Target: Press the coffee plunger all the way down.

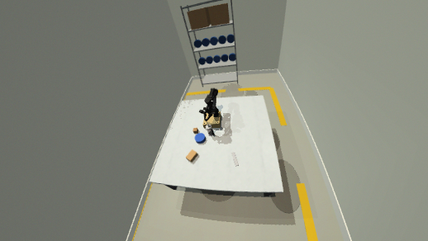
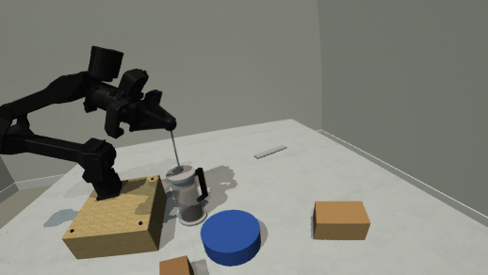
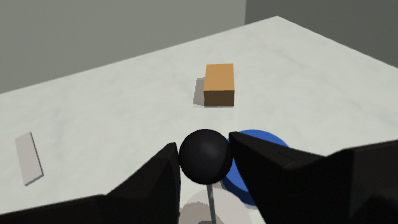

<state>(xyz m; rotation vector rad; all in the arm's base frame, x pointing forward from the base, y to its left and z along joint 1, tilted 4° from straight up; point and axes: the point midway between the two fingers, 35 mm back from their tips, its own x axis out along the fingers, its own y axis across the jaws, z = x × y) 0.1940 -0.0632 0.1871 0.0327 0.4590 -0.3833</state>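
Right now my gripper tip is 1 cm to the right of the glass coffee press and 13 cm above it. Also, from my gripper tip: thin pale bar: 35 cm ahead, 25 cm to the left, 24 cm below.
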